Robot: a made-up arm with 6 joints.
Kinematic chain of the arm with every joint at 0, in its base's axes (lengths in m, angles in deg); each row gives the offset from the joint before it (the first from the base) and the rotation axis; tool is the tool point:
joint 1: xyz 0 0 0.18 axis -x
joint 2: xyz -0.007 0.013 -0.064 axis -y
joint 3: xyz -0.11 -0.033 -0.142 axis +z
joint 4: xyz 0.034 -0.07 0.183 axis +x
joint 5: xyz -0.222 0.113 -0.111 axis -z
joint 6: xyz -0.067 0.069 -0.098 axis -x
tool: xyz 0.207 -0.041 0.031
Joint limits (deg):
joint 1: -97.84..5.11
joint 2: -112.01..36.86
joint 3: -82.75..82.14
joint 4: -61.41..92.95
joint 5: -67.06..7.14
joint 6: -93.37..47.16
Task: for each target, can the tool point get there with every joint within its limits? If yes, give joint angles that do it. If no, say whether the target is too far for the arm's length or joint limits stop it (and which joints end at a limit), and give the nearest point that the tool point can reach.
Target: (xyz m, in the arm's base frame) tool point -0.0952 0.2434 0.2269
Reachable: yes | joints -74.42 1.48 -39.12 -1.96 -23.91 -15.58
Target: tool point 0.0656 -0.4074 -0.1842
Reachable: no: joint limits stop it (at a limit: joint 1, joint 4, joint 5, joint 6) | nearest point 0.0626 -0.2924 -0.1807 | short by 0.115 m
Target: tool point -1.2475 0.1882 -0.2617
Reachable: no: too far | nearest point -0.4475 0.0833 -0.0154 | short by 0.844 m
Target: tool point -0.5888 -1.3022 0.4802
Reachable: no: too far | nearest point -0.1881 -0.3609 0.2632 | short by 1.046 m
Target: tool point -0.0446 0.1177 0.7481
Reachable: no: joint limits stop it (at a limit: joint 1, joint 4, joint 5, joint 6) | nearest point -0.0342 0.0707 0.5738 | short by 0.181 m
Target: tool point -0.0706 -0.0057 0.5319
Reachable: yes | joints -2.71 -60.33 55.96 62.89 -56.79 -69.22
